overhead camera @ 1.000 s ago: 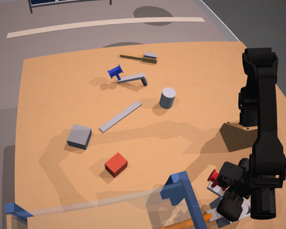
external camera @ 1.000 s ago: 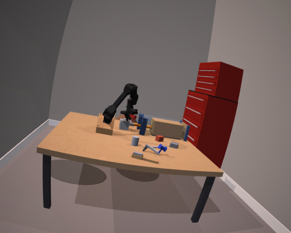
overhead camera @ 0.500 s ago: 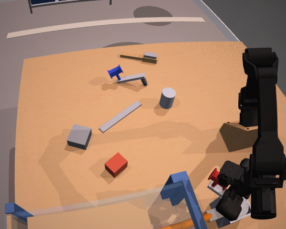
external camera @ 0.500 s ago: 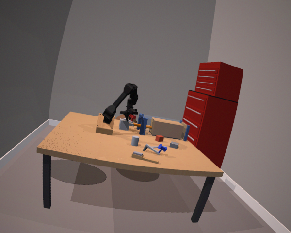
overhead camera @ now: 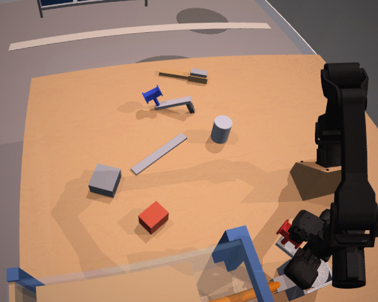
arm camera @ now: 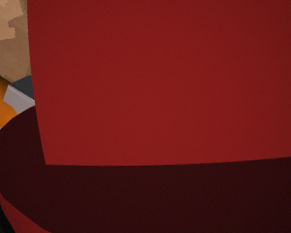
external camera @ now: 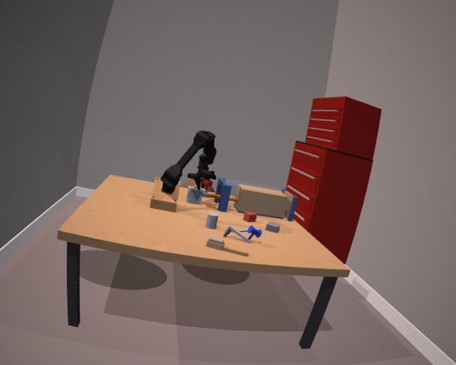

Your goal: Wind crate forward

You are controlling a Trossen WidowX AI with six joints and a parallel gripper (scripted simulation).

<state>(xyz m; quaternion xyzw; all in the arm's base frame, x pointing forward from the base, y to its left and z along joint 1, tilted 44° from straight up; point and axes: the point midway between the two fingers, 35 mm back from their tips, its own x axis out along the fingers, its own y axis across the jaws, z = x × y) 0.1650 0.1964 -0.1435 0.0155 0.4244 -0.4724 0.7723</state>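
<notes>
My gripper tip is 10 mm short of the red-gripped winch handle, 10 mm to the left of it and 20 mm below it. The rest, counted from my gripper tip: blue steel frame: 130 mm ahead, 60 mm to the left, 20 mm above; red knob: 30 mm ahead, 40 mm to the right, 50 mm above; grey winch: 50 mm behind, 30 mm to the left, 60 mm below.
</notes>
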